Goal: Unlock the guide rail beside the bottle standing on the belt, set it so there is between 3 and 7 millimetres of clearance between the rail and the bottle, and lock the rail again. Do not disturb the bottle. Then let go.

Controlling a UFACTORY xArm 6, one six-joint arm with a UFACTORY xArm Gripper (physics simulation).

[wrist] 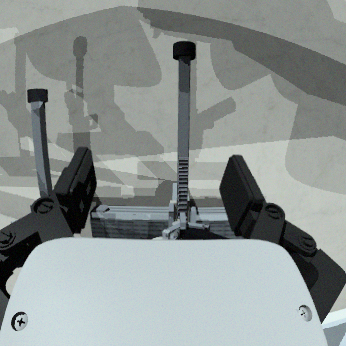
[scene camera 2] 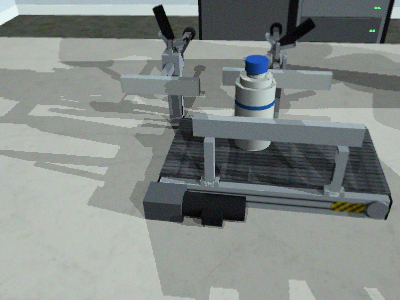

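A white bottle with a blue cap (scene camera 2: 255,102) stands upright on the dark belt (scene camera 2: 295,162) (wrist: 130,230), behind the front rail. The back right guide rail (scene camera 2: 305,80) runs behind the bottle; their gap cannot be judged. Its clamp has a black lever (scene camera 2: 298,31) slanting up to the right and a round black knob (scene camera 2: 276,28). In the wrist view a toothed rod with a black end knob (wrist: 184,50) extends between and beyond the fingers, touching neither. My gripper (wrist: 159,168) is wide open and empty; it does not show in the scene view. Whether the clamp is locked cannot be told.
A back left rail (scene camera 2: 155,84) has its own clamp with a raised black lever (scene camera 2: 162,22). Another knobbed rod (wrist: 40,145) stands near the left finger. The fixed front rail (scene camera 2: 280,132) stands on two posts. A motor (scene camera 2: 215,206) juts from the conveyor's front.
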